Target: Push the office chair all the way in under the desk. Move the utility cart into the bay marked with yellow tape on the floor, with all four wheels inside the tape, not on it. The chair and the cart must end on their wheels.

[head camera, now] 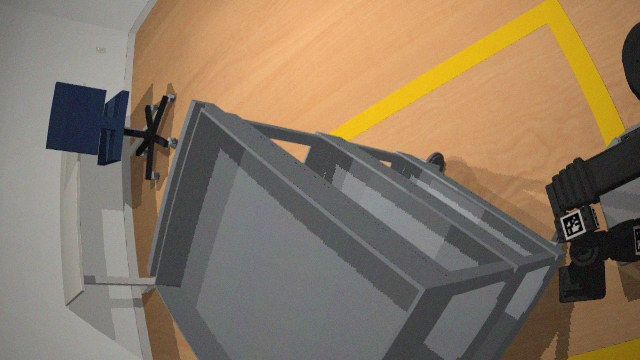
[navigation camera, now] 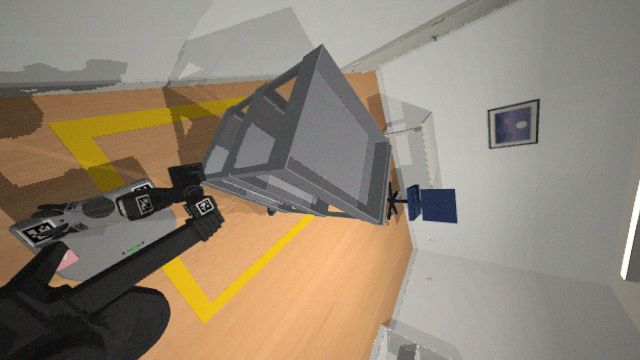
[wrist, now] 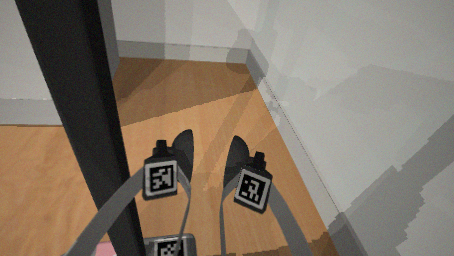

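Seen in the pictures: gripper, fingertip midpoint: (navigation camera: pixel 37 224); robot's base, link origin: (navigation camera: pixel 100 206).
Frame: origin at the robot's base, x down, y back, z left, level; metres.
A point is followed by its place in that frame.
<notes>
The grey utility cart (head camera: pixel 300 240) @[x -0.794, y 0.185, z -0.562 m] (navigation camera: pixel 330 130) @[x -0.794, y 0.022, z -0.650 m] stands upright, close by. One dark wheel (head camera: pixel 436 161) @[x -0.066, y 0.474, z -0.660 m] (navigation camera: pixel 271 212) @[x -0.066, y 0.477, z -0.657 m] shows on the floor inside the yellow tape (head camera: pixel 445 75) @[x -0.001, y 0.761, z -0.539 m] (navigation camera: pixel 260 270) @[x -0.003, y 0.804, z -0.413 m]; the other wheels are hidden. The blue office chair (head camera: pixel 77 120) @[x -0.777, y 1.545, z -2.487 m] (navigation camera: pixel 439 205) @[x -0.805, y 1.555, z -2.482 m] stands upright on its wheels at the far wall, by the end of the white desk (head camera: pixel 71 225) @[x -0.721, y 0.969, z -2.904 m] (navigation camera: pixel 431 150) @[x -0.721, y 0.947, z -2.983 m]; how far its seat is under the desktop cannot be told. My gripper (wrist: pixel 210 151) @[x -0.492, y -0.032, z 0.080 m] is open in the wrist view, fingers apart with floor showing between them. Its fingers cannot be made out in the head view.
My wrist joints (head camera: pixel 582 250) @[x -0.688, y 0.023, z -0.153 m] (navigation camera: pixel 195 192) @[x -0.702, y 0.022, z -0.153 m] are beside the cart's near lower corner, above my base (navigation camera: pixel 130 240) @[x -0.160, y 0.155, z -0.007 m]. White walls (wrist: pixel 350 100) meet in a corner in the wrist view, with a dark upright bar (wrist: pixel 75 100) at left. A framed picture (navigation camera: pixel 514 124) @[x -1.583, y 0.907, z -3.461 m] hangs on the far wall.
</notes>
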